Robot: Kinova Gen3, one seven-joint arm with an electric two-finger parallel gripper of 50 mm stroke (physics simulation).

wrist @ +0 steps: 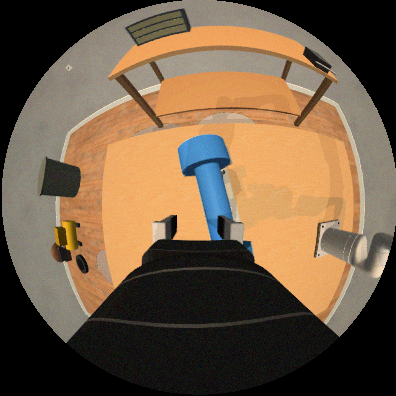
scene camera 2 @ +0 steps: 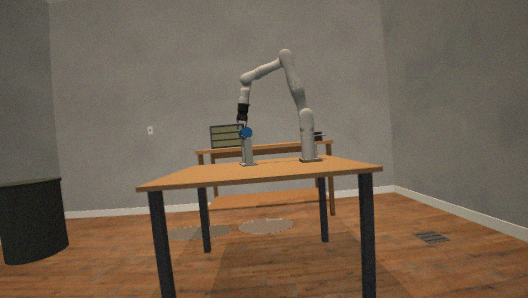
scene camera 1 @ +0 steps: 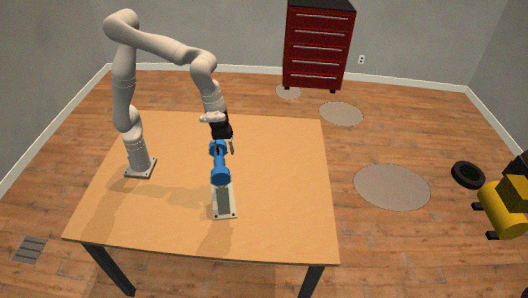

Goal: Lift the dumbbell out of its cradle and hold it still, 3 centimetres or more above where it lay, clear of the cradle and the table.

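Pixels of known places: gripper, fingertip midpoint: [wrist: 196, 223] [scene camera 2: 241, 129] [scene camera 1: 225, 153]; arm's base, link origin: [wrist: 327, 239] [scene camera 2: 308, 158] [scene camera 1: 142, 165].
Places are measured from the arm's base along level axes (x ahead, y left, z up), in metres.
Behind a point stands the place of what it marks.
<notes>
The blue dumbbell [scene camera 1: 219, 162] {y -0.237, x 0.394, z 0.228 m} [scene camera 2: 245, 132] {y -0.116, x 0.400, z 0.209 m} [wrist: 212, 187] {y -0.237, x 0.391, z 0.228 m} lies on top of its pale grey upright cradle [scene camera 1: 223, 201] {y -0.302, x 0.397, z 0.075 m} [scene camera 2: 248, 151] {y -0.118, x 0.390, z 0.077 m}, which stands on the table [scene camera 1: 280, 200] {y -0.245, x 0.642, z -0.022 m} [scene camera 2: 300, 172] {y 0.410, x 0.217, z -0.022 m} [wrist: 145, 170] {y -0.380, x 0.616, z -0.022 m}. My gripper [scene camera 1: 224, 147] {y -0.197, x 0.418, z 0.235 m} [scene camera 2: 242, 125] {y -0.197, x 0.418, z 0.235 m} [wrist: 196, 223] {y -0.197, x 0.418, z 0.235 m} points down at the dumbbell, its fingers wide apart and empty. In the wrist view the handle runs at a slant, right of the middle between the fingers, and the right finger overlaps it. Whether that finger touches the handle, or how high it is above it, I cannot tell. The far head is partly hidden behind a finger in scene camera 1.
The arm's base [scene camera 1: 140, 167] {y -0.044, x 0.008, z 0.032 m} [scene camera 2: 310, 159] {y 0.062, x 0.015, z -0.003 m} [wrist: 327, 239] {y -0.021, x 0.040, z 0.042 m} is bolted to the same table. A second wooden table [scene camera 2: 265, 149] [wrist: 220, 39] stands beyond it. A red drawer cabinet [scene camera 1: 320, 47] stands on the floor, and a yellow machine [scene camera 1: 502, 212] [wrist: 70, 235] lies off to the side.
</notes>
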